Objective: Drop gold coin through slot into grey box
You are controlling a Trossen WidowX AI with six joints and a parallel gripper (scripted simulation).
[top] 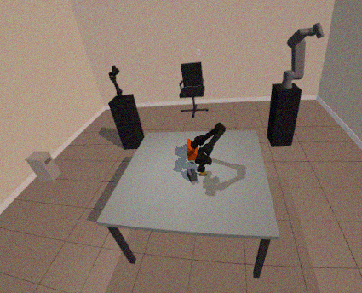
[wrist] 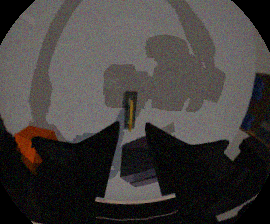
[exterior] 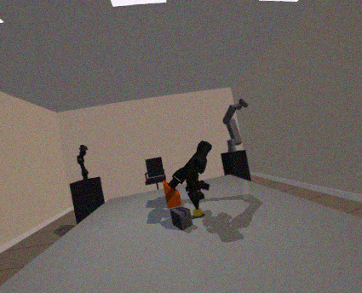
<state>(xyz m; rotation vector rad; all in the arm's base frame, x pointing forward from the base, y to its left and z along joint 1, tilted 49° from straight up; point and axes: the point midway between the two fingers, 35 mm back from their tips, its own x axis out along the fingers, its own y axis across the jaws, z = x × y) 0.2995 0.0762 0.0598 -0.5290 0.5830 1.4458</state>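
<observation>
Now: the gold coin 2 cm below my gripper tip.
</observation>
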